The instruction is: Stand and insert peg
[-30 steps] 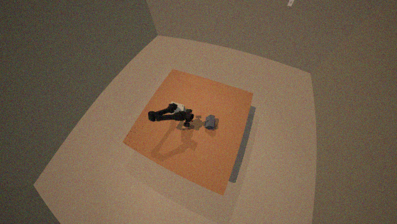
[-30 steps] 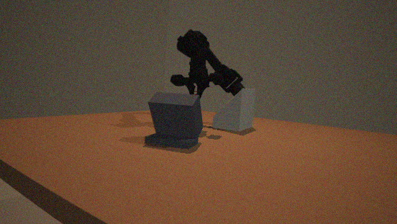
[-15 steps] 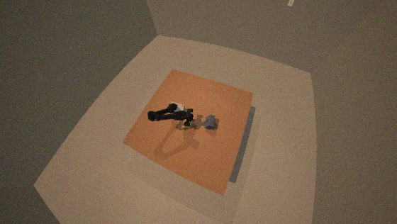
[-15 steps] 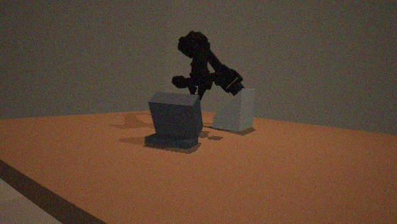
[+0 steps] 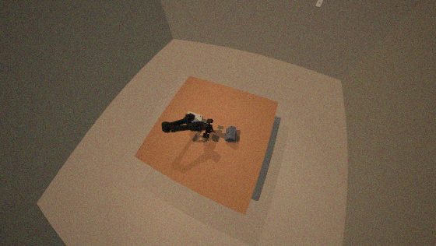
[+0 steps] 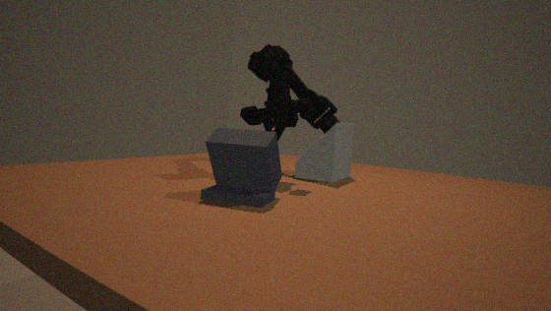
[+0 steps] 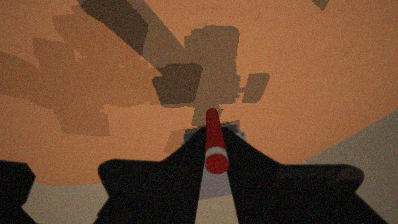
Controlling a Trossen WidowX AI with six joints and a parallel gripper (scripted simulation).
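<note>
The sloped panel is 170 mm ahead of my gripper tip, 60 mm to the left of it and 30 mm below it. The rest, counted from my gripper tip: red peg 10 mm behind, 10 mm above.
</note>
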